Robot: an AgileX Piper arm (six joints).
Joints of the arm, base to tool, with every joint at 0 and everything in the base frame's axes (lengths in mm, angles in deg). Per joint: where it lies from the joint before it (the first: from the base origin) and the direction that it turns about. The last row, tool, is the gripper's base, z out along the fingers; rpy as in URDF.
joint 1: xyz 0 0 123 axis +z
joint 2: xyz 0 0 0 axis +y
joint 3: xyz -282.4 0 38.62 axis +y
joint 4: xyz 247.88 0 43.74 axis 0.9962 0 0.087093
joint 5: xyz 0 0 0 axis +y
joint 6: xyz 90.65 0 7.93 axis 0.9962 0 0.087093
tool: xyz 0 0 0 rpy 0 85.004 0
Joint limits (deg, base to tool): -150..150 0..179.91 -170..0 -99.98..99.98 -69.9..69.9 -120..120
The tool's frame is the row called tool.
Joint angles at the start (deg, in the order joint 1, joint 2, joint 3, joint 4, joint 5, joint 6):
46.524 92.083 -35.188 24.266 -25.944 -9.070
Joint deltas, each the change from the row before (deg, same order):
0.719 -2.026 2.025 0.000 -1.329 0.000
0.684 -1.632 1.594 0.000 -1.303 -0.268
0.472 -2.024 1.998 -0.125 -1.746 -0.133
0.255 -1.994 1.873 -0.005 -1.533 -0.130
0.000 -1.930 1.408 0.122 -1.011 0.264
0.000 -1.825 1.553 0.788 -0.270 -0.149
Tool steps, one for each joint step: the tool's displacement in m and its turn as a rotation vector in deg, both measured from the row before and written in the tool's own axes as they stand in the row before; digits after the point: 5 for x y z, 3 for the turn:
0.00147 0.00081 -0.00988 -0.427 -1.230 -0.325
0.00076 0.00102 -0.00794 -0.412 -1.246 -0.556
0.00053 -0.00066 -0.00958 -0.209 -1.707 -0.429
0.00017 -0.00164 -0.00909 -0.006 -1.602 -0.206
-0.00138 -0.00218 -0.00787 0.131 -1.486 0.482
0.00111 -0.00284 -0.00775 0.414 -0.456 0.574

